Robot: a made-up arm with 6 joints.
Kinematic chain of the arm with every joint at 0, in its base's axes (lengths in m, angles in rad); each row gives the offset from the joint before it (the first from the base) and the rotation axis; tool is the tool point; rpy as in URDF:
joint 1: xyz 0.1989 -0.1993 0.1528 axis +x
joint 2: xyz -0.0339 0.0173 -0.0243 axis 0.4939 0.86 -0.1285
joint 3: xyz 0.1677 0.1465 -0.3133 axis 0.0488 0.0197 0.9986
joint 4: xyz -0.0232 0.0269 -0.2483 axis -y
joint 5: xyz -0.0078 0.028 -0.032 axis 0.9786 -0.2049 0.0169
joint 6: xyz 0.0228 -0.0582 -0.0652 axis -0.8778 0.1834 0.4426
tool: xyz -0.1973 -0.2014 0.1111 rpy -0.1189 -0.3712 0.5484
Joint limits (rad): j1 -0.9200..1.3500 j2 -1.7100..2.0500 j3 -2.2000..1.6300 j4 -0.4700..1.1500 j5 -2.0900..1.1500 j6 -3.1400..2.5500
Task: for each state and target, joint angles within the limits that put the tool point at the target. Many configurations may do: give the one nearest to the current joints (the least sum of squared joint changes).
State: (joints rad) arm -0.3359 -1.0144 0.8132 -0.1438 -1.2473 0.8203
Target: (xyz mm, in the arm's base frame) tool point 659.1 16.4 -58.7
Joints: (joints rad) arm 0.0282 -1.4125 0.4014 -0.4700 -1.3460 0.9801
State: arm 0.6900 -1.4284 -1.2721 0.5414 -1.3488 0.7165
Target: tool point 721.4 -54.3 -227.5
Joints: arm 0.0526 -1.2880 -1.0218 1.0512 -0.9693 0.2662
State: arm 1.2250 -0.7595 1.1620 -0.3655 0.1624 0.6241
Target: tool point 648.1 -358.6 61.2
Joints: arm 1.2877 -1.4356 0.8371 -0.3129 0.1186 0.3540
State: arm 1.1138 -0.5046 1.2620 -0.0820 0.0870 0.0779
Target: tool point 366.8 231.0 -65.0
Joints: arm 1.2470 0.0119 0.9470 -0.0817 -0.1885 0.2091
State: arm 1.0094 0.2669 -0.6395 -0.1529 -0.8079 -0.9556
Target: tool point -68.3 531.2 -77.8
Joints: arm 0.8378 0.2102 -0.7023 0.1872 -0.4800 -1.2577
